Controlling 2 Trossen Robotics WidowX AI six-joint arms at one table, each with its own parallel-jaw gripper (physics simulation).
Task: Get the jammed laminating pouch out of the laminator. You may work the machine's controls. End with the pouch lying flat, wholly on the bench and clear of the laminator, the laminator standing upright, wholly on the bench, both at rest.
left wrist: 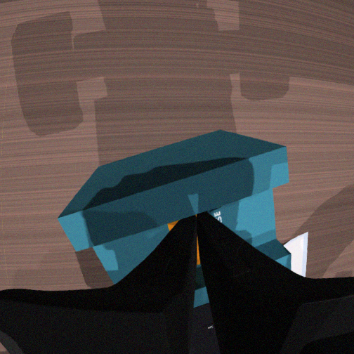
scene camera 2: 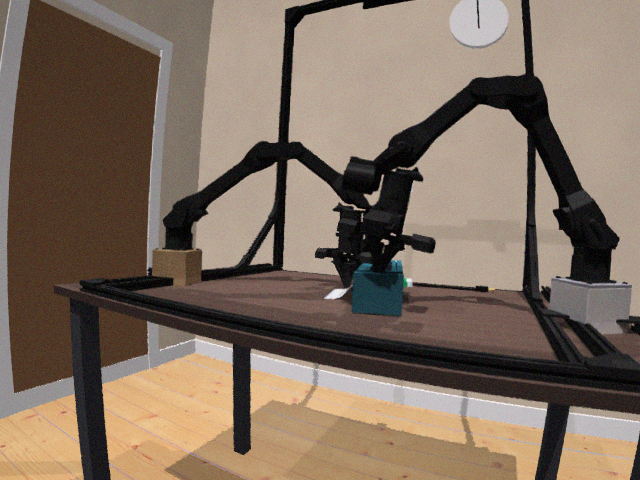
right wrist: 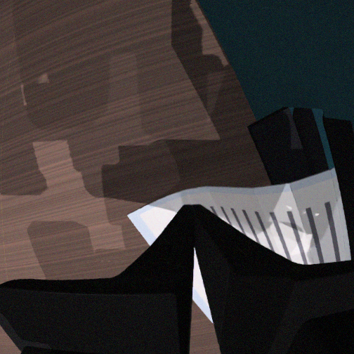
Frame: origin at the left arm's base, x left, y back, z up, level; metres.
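Seen in the pictures: left gripper, fingertip midpoint: (scene camera 2: pixel 376 278); right gripper, fingertip midpoint: (scene camera 2: pixel 346 287); left arm's base, link origin: (scene camera 2: pixel 590 280); right arm's base, link origin: (scene camera 2: pixel 177 249).
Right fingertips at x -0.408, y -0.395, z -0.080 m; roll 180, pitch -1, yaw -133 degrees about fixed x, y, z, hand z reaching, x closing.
Note:
Pixels of each thing's top centre, then the offset from my right fingertips to it. "spot": a spot on its surface instead. Level surfaces: height alone.
- teal laminator, surface spot: (scene camera 2: pixel 377 297) spot: dx +0.290, dy +0.017, dz +0.029 m
- white pouch, top centre: (scene camera 2: pixel 334 293) dx +0.057, dy -0.037, dz -0.005 m
- white item, surface spot: (scene camera 2: pixel 408 282) spot: dx +0.109, dy +0.135, dz +0.033 m
- black bar, surface spot: (scene camera 2: pixel 449 286) spot: dx -0.058, dy +0.318, dz +0.000 m
- bench, surface height: dz -0.006 m
The teal laminator (scene camera 2: pixel 377 297) (left wrist: pixel 260 210) (right wrist: pixel 295 55) stands upright on the bench. The white pouch (scene camera 2: pixel 337 293) (left wrist: pixel 299 255) (right wrist: pixel 300 225), with grey printed lines, sticks out of its slot side, bent, and slopes down towards the bench. Its inner end is hidden in the laminator. My left gripper (scene camera 2: pixel 379 269) (left wrist: pixel 195 219) is shut and empty, its tips at the laminator's top, beside a partly hidden orange part (left wrist: pixel 173 226) and the letters "SE". My right gripper (scene camera 2: pixel 345 285) (right wrist: pixel 191 212) is shut and empty, its tips over the pouch's outer part; contact is unclear.
Both arms come close together above the laminator. A green and white item (scene camera 2: pixel 408 282) shows beside the laminator at the right in the scene view. A black bar (scene camera 2: pixel 449 286) lies along the bench's back. Black frame rails (scene camera 2: pixel 310 330) edge the bench (scene camera 2: pixel 248 299).

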